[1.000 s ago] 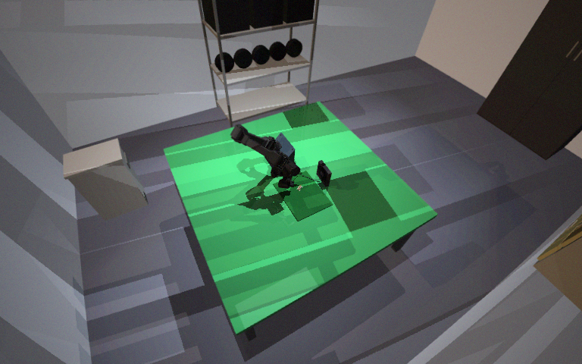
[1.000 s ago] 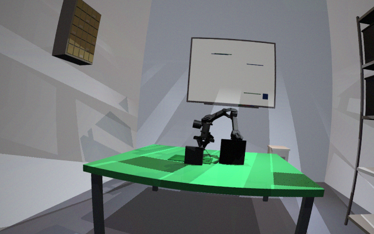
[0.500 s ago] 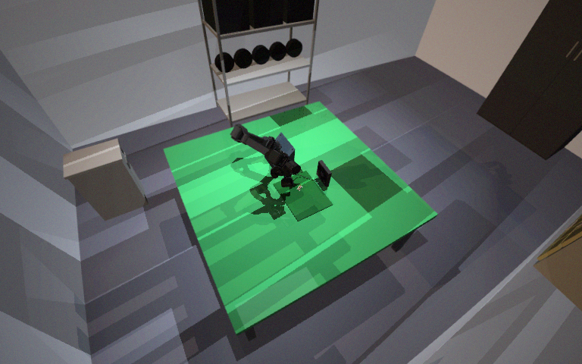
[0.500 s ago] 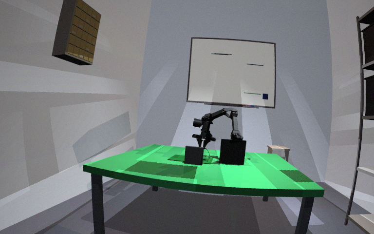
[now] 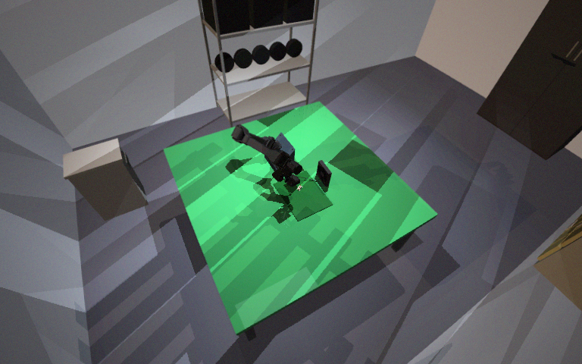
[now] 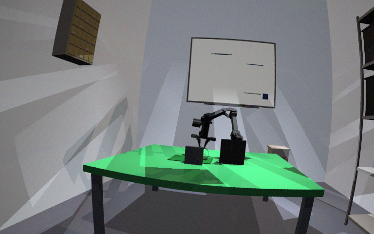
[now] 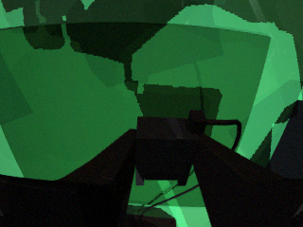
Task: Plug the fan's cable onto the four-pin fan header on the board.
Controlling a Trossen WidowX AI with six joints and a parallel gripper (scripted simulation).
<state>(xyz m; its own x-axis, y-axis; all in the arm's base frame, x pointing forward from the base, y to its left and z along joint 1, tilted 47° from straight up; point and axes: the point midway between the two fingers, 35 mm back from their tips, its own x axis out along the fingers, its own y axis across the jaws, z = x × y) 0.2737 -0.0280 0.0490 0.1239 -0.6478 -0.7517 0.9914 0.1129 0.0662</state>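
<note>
Right now my gripper tip is 10 mm to the right of the fan plug. Also, from my gripper tip: dark green board (60 mm ahead, 70 mm to the left, 90 mm below); black fan (10 mm ahead, 230 mm to the left, 20 mm below).
</note>
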